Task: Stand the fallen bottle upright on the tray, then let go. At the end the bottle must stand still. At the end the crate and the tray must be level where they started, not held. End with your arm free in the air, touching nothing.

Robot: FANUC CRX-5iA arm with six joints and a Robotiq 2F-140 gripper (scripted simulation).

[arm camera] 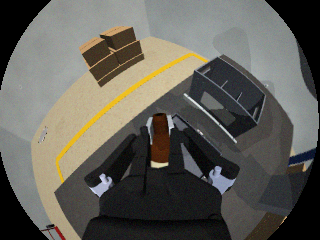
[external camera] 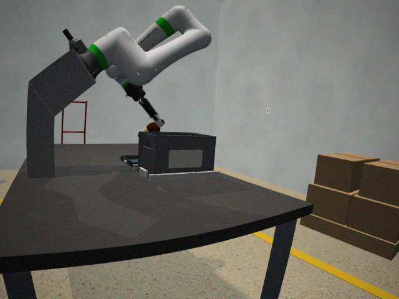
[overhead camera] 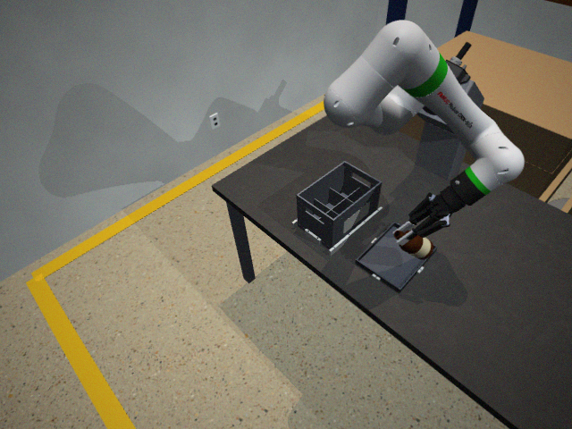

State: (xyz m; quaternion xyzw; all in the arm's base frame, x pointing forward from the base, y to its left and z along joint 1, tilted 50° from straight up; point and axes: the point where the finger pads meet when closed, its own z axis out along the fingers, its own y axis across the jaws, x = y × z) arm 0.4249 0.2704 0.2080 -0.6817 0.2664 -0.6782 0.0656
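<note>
My gripper is now 50 mm above the brown bottle, 30 mm past it and 10 mm to the right of it. From my hand the other things lie so: dark crate 320 mm to the right, 130 mm below, 20 mm ahead; then dark tray 200 mm below, 50 mm to the right, 50 mm behind.
</note>
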